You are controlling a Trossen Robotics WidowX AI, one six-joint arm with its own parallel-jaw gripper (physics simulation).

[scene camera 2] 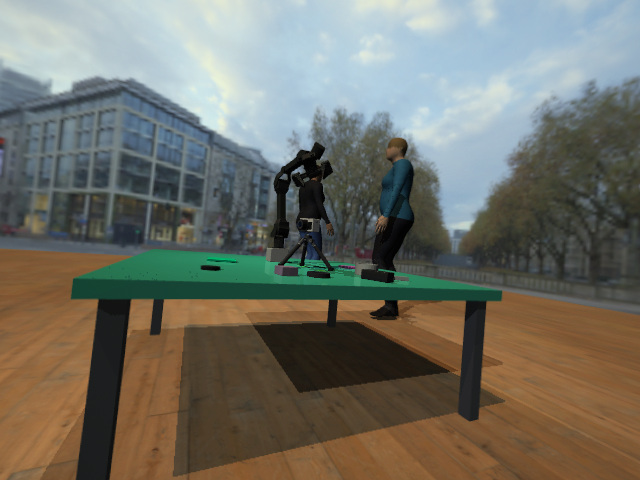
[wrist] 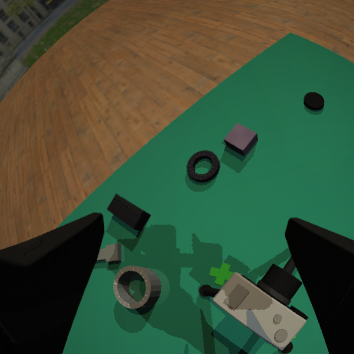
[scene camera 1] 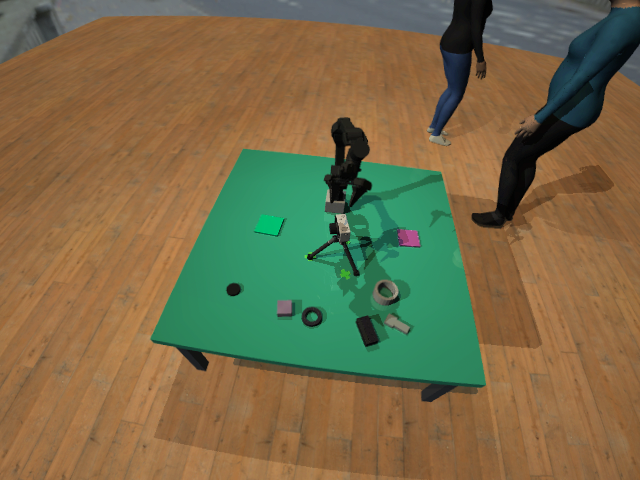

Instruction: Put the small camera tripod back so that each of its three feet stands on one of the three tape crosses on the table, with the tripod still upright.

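Pixels of known places: gripper, fingertip midpoint: (scene camera 2: 313, 182) (wrist: 199, 226) (scene camera 1: 340, 205); arm's base at its link origin: (scene camera 2: 278, 248) (scene camera 1: 336, 196).
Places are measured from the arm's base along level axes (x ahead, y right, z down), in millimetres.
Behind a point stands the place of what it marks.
The small tripod (scene camera 1: 350, 256) {x 378, y -106, z -5 mm} (scene camera 2: 305, 244) {x 299, y -53, z -34 mm} stands upright with a pale camera (scene camera 1: 343, 228) {x 359, y -56, z -155 mm} (scene camera 2: 312, 224) {x 381, y -48, z -126 mm} (wrist: 260, 311) {x 328, y -50, z -154 mm} on top. In scene camera 1, its left foot is at a green tape cross, which it partly covers. Its right foot stands beside another cross (scene camera 1: 344, 274) {x 424, y -93, z 74 mm} (wrist: 221, 274) {x 420, y -99, z 74 mm}, off it. A third cross (scene camera 1: 348, 241) is mostly hidden behind the camera; whether the third foot touches it I cannot tell. My gripper (scene camera 1: 343, 197) {x 391, y -32, z -311 mm} (scene camera 2: 312, 174) {x 391, y -32, z -311 mm} (wrist: 199, 226) {x 391, y -32, z -311 mm} is open and empty, above and behind the tripod. In the wrist view the camera lies below the right finger's tip.
On the green table (scene camera 1: 206, 315) {x 730, y 435, z 74 mm} (scene camera 2: 170, 289) {x 868, y 450, z 93 mm} (wrist: 270, 75) {x 757, y 359, z 75 mm} lie a grey ring (scene camera 1: 379, 298) {x 540, y -248, z 36 mm} (wrist: 119, 288) {x 512, y -310, z 36 mm}, black block (scene camera 1: 367, 331) {x 691, y -209, z 41 mm} (wrist: 128, 212) {x 666, y -200, z 40 mm}, grey T-shaped piece (scene camera 1: 397, 323) {x 629, y -331, z 60 mm}, black ring (scene camera 1: 304, 316) {x 662, y 43, z 61 mm}, mauve block (scene camera 1: 284, 307) {x 645, y 128, z 47 mm}, black disc (scene camera 1: 233, 289) {x 597, y 363, z 65 mm}, green pad (scene camera 1: 269, 225) {x 211, y 308, z 65 mm} and magenta pad (scene camera 1: 408, 238) {x 157, y -389, z 65 mm}.
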